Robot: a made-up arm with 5 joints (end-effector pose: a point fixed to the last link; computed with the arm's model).
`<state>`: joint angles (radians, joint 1 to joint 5).
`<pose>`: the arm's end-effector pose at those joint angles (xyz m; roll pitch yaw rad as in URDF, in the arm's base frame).
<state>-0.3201 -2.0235 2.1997 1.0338 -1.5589</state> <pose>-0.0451 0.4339 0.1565 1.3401 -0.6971 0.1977</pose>
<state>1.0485 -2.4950 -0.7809 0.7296 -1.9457</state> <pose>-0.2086 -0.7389 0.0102 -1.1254 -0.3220 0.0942</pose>
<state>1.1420 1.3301 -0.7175 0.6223 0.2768</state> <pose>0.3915 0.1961 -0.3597 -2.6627 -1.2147 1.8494</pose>
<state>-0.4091 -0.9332 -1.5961 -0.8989 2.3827</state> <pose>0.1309 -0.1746 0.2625 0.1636 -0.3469 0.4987</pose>
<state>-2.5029 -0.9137 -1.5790 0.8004 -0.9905</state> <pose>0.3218 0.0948 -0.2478 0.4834 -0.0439 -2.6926</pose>
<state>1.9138 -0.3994 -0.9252 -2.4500 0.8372</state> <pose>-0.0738 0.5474 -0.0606 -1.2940 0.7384 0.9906</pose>
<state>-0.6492 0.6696 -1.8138 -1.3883 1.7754</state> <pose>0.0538 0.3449 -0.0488 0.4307 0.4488 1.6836</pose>
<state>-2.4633 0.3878 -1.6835 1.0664 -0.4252</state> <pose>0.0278 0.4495 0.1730 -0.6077 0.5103 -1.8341</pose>
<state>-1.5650 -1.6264 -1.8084 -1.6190 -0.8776</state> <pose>0.1363 -0.2128 0.3786 -2.2623 -0.0537 -0.2933</pose>
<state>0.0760 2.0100 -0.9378 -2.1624 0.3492</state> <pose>-0.0989 -0.1153 -0.4870 -2.1477 0.4535 -2.1958</pose>
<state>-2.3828 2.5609 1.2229 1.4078 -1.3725</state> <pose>0.0841 -0.6250 0.0233 0.8604 -0.4800 -2.4123</pose>
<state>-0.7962 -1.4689 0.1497 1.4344 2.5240</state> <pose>0.1974 0.2545 0.8787 -1.7771 -0.0754 -1.2952</pose>
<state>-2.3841 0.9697 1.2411 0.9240 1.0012</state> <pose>-0.1966 0.1397 0.7517 -0.3774 0.0679 2.4451</pose>
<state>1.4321 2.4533 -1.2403 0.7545 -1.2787</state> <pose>0.6718 -0.2280 -0.1332 -1.6642 -0.8553 1.7809</pose>
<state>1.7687 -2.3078 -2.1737 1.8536 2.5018</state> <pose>0.3319 -0.3198 -0.3393 0.4418 0.2325 1.2893</pose>
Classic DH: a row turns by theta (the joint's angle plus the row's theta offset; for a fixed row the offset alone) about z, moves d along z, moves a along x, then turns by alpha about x. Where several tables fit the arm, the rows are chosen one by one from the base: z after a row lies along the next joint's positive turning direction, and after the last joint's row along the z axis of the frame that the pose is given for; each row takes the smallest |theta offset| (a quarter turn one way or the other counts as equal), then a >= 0, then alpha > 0; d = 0 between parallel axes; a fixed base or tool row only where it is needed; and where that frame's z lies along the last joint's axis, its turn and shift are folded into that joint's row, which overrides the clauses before.
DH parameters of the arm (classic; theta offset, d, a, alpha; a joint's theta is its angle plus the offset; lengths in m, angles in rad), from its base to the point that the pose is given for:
base (fixed): 0 0.049 0 1.5708
joint 1: -1.5708 -0.044 0.097 1.5708
joint 2: -1.3376 0 0.3505 0
joint 3: 1.3376 0.184 0.001 -1.5708
joint 4: 0 -0.389 -0.074 1.5708
joint 5: 1.5708 0.007 0.202 -1.5708
tool (fixed): 1.5708 -0.1 0 0

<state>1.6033 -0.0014 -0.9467 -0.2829 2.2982</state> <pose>-0.3469 0.4187 -0.0717 -2.3990 -1.3056 1.0452</pose>
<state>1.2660 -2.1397 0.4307 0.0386 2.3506</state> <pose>-0.6807 -0.4186 0.0513 -0.5228 -1.2584 -0.1247</pose>
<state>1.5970 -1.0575 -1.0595 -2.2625 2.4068</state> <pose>-0.6560 0.1878 0.0707 -2.4362 0.7051 2.0981</pose>
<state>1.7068 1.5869 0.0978 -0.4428 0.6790</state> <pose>0.6304 0.0508 -0.0036 -0.3809 -1.0943 -1.9523</pose>
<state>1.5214 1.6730 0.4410 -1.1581 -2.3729</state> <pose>0.9386 -0.3769 -0.1794 2.3262 -0.4378 -2.0947</pose>
